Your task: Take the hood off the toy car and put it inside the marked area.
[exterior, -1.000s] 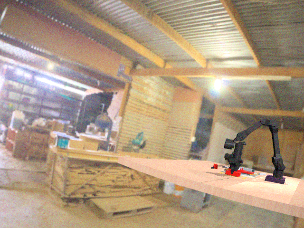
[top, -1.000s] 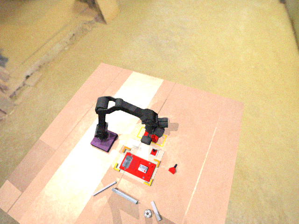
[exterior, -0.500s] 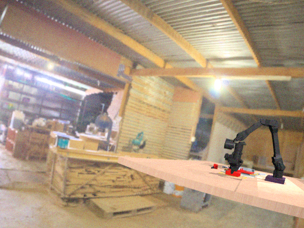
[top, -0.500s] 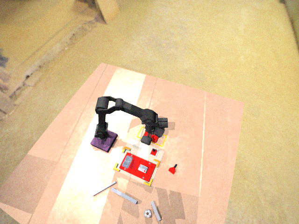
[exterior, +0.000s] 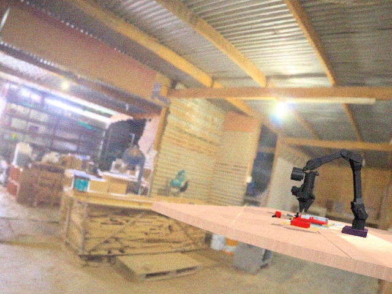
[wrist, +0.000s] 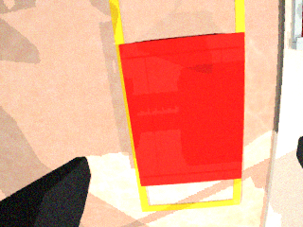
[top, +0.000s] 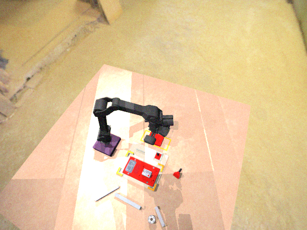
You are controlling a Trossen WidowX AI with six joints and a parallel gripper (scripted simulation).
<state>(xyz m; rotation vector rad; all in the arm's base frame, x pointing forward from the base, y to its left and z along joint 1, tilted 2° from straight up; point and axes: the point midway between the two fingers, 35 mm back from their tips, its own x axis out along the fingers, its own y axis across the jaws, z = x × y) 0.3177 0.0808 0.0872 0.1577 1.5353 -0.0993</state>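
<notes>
The red hood is 60 mm below my gripper tip.
</notes>
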